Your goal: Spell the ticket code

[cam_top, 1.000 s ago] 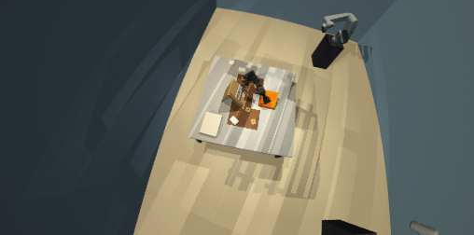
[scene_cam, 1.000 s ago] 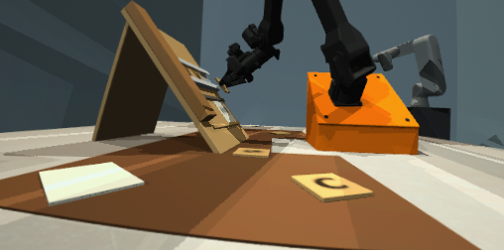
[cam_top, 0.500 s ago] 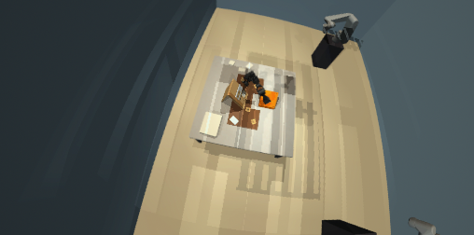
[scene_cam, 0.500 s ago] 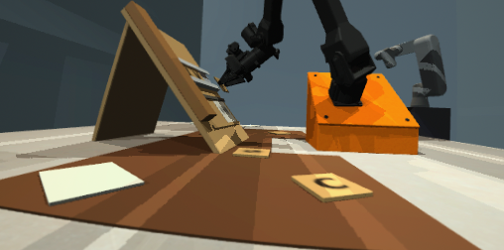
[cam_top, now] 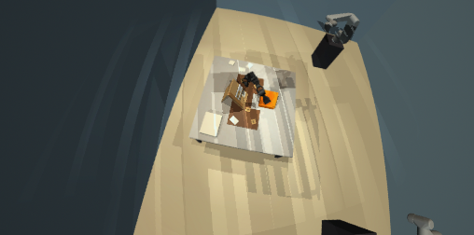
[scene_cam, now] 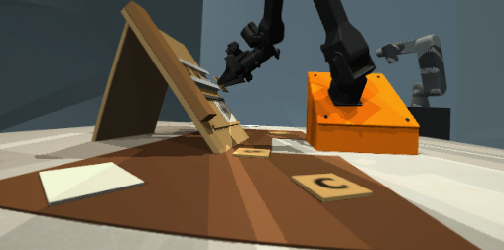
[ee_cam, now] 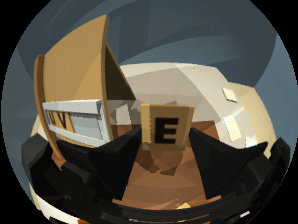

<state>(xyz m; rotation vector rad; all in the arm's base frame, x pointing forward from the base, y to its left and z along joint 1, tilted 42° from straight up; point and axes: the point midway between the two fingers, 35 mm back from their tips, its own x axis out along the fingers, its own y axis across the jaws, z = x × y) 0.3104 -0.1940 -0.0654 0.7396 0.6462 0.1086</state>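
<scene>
The tan tile marked v lies 18 cm to the left of my gripper tip and 2 cm ahead of it. The rest, counted from my gripper tip: u tile (23 cm to the left, 3 cm ahead); then brown mat (18 cm to the left, 16 cm below, 14 cm behind); then e tile (right at my gripper tip).
</scene>
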